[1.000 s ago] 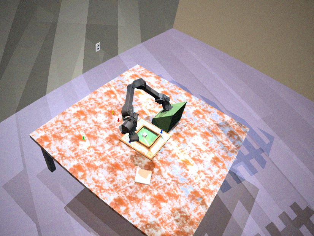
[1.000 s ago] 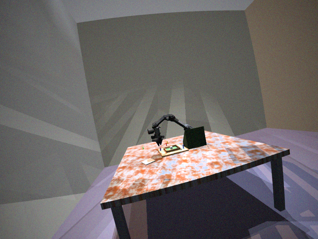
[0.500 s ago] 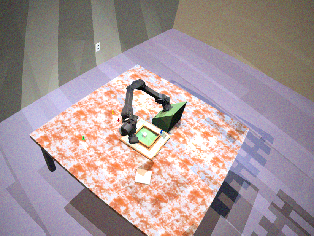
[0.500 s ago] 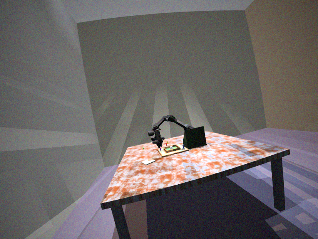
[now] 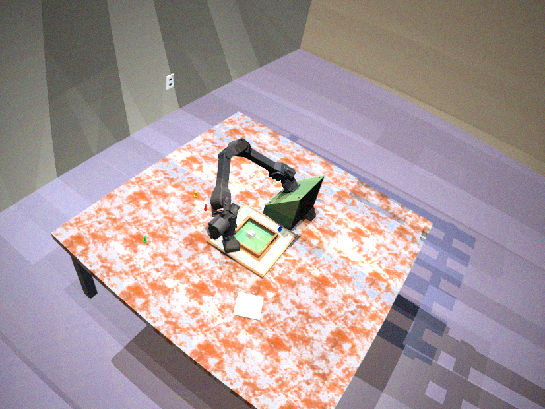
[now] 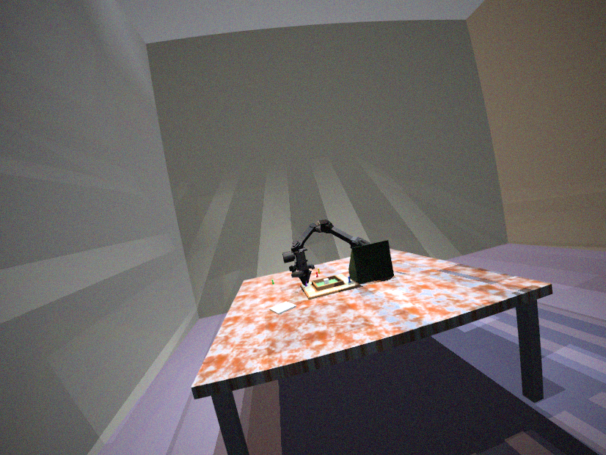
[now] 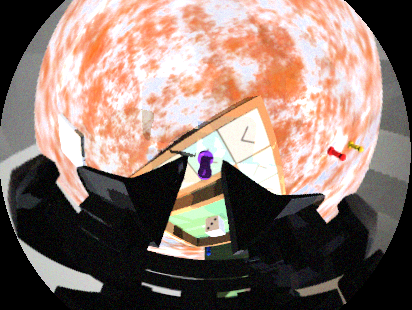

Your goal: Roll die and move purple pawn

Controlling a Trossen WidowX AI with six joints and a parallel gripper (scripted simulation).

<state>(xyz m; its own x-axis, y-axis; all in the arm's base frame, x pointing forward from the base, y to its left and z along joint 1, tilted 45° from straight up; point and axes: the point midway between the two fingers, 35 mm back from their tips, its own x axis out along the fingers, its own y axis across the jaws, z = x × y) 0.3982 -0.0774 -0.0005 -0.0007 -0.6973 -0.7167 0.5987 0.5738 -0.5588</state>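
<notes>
My gripper tip is now 120 mm past the white die and 40 mm to the right of it. The rest, counted from my gripper tip: red pawn: 100 mm behind, 200 mm to the right, 10 mm below; green-floored tray: 120 mm behind, 60 mm to the left, 10 mm below; purple pawn: 10 mm above.
</notes>
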